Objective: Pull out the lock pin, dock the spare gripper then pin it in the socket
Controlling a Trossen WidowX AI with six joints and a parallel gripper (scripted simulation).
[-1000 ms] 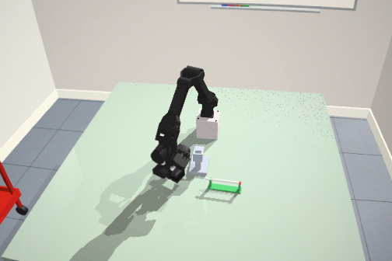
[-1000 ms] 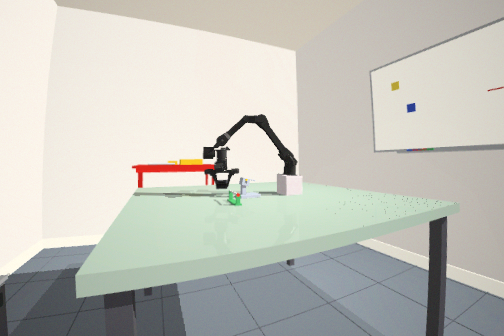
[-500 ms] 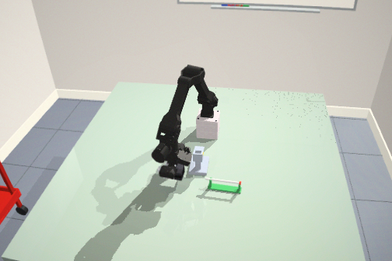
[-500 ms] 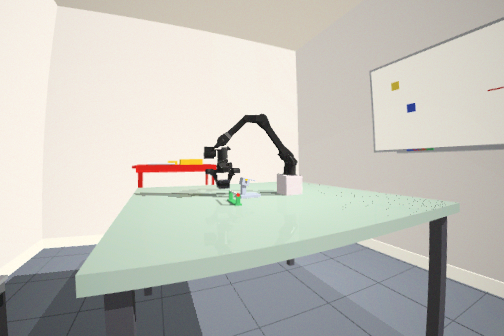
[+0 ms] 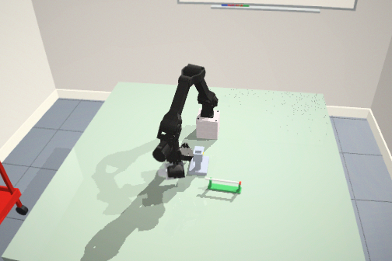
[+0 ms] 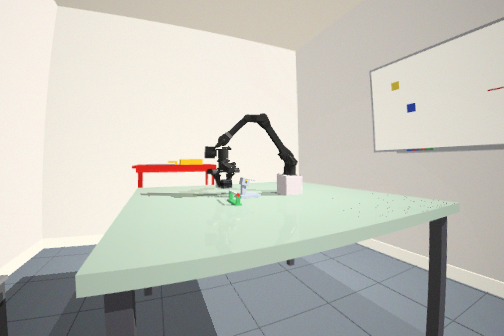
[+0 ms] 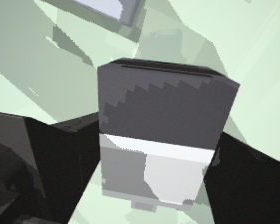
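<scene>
The grey-blue mount lies 100 mm to the left of my gripper tip and 90 mm behind it. Round my gripper tip: green rack 210 mm to the left, 30 mm below, 30 mm ahead; then spare gripper 20 mm above, 10 mm to the right.
</scene>
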